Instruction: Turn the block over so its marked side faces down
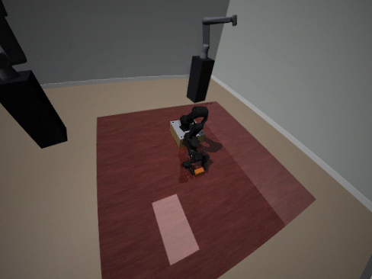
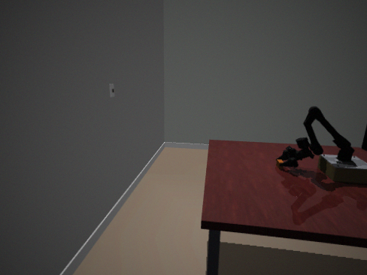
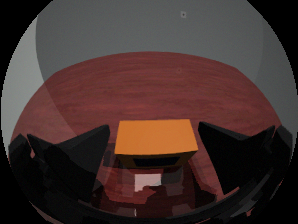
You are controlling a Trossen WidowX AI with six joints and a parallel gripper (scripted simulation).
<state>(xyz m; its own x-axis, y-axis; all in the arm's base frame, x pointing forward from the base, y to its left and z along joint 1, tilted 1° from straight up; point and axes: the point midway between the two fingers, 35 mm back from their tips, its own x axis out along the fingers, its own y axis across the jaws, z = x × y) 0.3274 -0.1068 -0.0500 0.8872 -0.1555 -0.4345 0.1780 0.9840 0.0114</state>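
Now: the block 2 cm behind my gripper tip and 1 cm below it.
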